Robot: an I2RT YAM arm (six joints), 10 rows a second.
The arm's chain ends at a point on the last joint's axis. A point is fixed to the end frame.
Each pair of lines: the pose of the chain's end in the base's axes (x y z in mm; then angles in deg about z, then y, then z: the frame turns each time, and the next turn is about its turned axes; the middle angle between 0 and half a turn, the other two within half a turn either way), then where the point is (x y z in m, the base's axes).
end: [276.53 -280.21 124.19 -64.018 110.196 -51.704]
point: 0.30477 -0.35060 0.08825
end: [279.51 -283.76 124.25 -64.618 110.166 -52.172]
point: 0.30697 -0.35450 0.08839
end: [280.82 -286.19 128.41 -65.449 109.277 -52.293]
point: 0.30746 -0.35782 0.09374
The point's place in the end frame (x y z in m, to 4 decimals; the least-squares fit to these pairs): 0.0090 0.0026 0.0834
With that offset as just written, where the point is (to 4 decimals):
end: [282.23 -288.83 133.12 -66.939 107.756 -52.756]
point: 0.3073 -0.3620 0.1005
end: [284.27 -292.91 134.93 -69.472 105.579 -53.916]
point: 0.3064 -0.3683 0.1054
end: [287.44 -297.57 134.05 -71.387 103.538 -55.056]
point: 0.3072 -0.3747 0.1074
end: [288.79 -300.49 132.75 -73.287 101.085 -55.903]
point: 0.3062 -0.3793 0.1097
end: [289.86 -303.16 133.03 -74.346 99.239 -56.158]
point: 0.3060 -0.3829 0.1126
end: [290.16 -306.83 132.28 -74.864 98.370 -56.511]
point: 0.3056 -0.3871 0.1131
